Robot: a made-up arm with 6 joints.
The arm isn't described. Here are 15 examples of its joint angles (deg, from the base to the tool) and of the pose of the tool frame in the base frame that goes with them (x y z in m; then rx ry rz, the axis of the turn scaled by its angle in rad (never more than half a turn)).
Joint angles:
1: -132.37 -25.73 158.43 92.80 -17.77 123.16
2: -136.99 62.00 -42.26 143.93 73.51 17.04
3: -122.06 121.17 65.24 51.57 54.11 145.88
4: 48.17 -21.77 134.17 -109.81 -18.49 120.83
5: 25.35 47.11 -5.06 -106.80 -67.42 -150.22
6: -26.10 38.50 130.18 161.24 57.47 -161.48
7: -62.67 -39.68 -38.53 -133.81 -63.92 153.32
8: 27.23 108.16 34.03 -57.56 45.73 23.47
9: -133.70 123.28 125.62 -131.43 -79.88 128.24
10: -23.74 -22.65 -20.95 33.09 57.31 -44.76
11: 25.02 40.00 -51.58 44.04 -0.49 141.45
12: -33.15 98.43 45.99 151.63 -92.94 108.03
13: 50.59 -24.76 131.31 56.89 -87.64 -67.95
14: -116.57 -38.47 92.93 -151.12 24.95 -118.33
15: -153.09 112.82 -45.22 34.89 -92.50 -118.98
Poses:
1: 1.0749 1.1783 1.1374 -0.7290 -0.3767 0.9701
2: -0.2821 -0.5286 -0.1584 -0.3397 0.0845 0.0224
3: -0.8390 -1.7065 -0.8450 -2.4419 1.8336 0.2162
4: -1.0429 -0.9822 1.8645 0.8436 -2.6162 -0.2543
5: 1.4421 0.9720 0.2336 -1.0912 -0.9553 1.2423
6: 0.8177 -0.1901 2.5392 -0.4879 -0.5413 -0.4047
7: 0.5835 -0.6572 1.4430 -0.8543 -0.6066 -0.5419
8: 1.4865 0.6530 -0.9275 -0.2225 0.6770 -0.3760
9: -1.3334 -1.6904 0.3128 -0.9654 -0.3263 -1.2858
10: 1.0629 -0.2550 1.7092 -0.1066 -0.7935 0.0427
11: 0.7536 0.4392 -0.1492 1.8194 0.8129 -1.8859
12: 1.6760 -1.0981 -0.3183 0.9628 -1.1105 -0.6130
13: -0.7266 -1.0560 1.8461 1.9156 -0.6190 0.2408
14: 0.5648 1.1166 2.3010 1.5359 -0.0535 1.8170
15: 0.0244 0.1380 -0.1794 -0.8994 -1.7098 -0.0781
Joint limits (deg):
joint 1: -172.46..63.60
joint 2: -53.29..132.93
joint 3: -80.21..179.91
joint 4: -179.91..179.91
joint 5: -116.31..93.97
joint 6: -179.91..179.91
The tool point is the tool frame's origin. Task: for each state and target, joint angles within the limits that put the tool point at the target. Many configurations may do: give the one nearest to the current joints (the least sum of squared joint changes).
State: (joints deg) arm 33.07 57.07 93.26 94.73 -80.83 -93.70
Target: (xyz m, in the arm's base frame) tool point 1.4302 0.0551 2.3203
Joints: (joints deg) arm 6.16 42.63 96.80 95.11 -73.44 -93.42
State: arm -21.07 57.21 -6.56 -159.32 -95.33 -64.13
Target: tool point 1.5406 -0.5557 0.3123
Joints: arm -25.95 45.70 -14.89 -159.07 -99.94 -64.17
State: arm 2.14 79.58 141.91 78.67 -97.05 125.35
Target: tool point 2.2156 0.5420 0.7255
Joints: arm 16.62 99.32 111.37 74.60 -77.03 125.07
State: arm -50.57 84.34 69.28 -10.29 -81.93 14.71
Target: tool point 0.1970 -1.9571 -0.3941
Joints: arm -86.39 97.88 60.02 -6.58 -82.89 14.67
